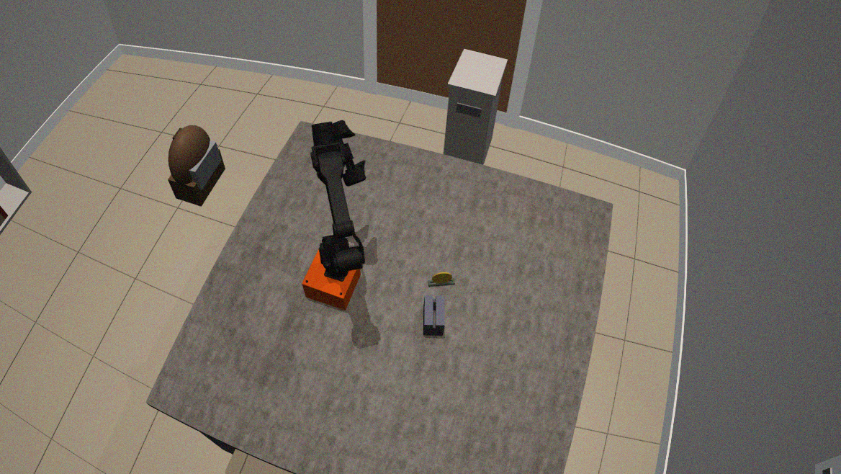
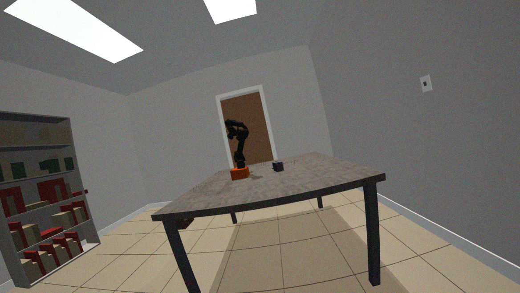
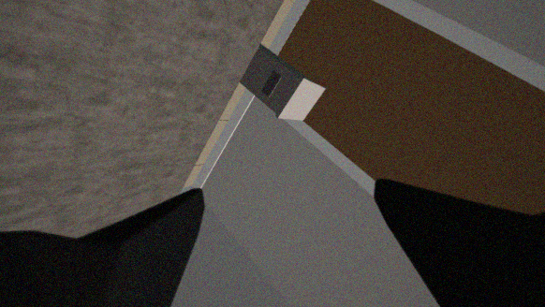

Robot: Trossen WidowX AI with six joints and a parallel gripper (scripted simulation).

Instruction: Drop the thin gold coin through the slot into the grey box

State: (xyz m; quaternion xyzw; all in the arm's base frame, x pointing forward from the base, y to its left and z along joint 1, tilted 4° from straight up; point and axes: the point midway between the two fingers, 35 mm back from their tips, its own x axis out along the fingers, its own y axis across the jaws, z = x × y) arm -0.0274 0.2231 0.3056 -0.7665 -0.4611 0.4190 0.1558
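Right now the gold coin is 33 cm below my gripper tip, 32 cm ahead of it and 16 cm to the right of it.
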